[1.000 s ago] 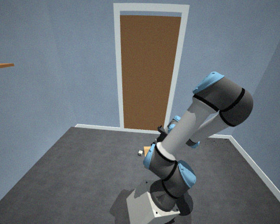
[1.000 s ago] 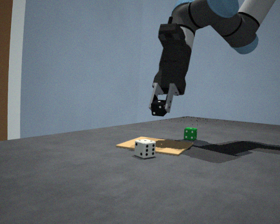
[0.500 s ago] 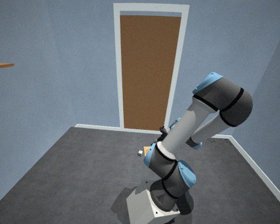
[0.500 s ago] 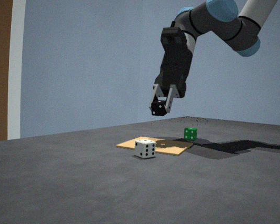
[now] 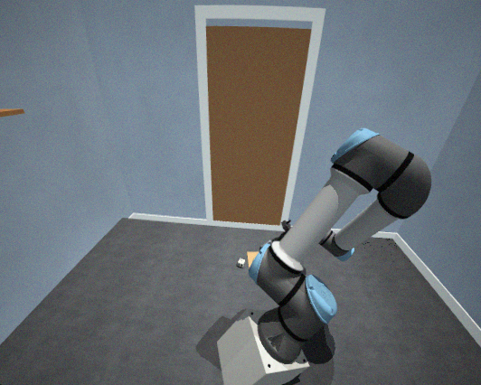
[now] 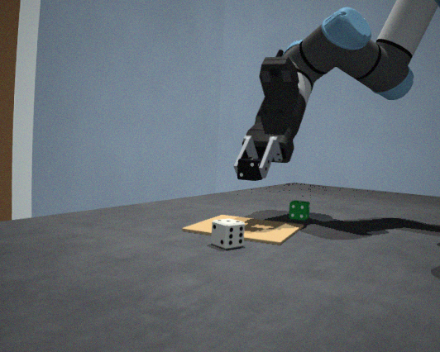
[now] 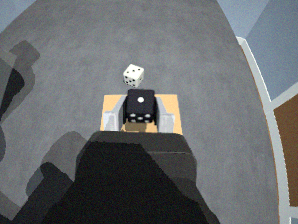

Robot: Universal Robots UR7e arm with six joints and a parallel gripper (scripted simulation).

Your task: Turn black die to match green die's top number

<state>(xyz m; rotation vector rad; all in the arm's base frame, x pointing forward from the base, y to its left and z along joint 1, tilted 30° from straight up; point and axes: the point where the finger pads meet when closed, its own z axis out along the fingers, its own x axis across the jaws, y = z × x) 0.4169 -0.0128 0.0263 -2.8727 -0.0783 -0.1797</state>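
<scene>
Right now my hand is 10 mm to the right of the black die and 10 mm above it. Round my hand: white die (10 mm behind, 120 mm to the left, 80 mm below); tan mat (10 mm to the left, 90 mm below); green die (40 mm behind, 140 mm to the right, 80 mm below).
</scene>
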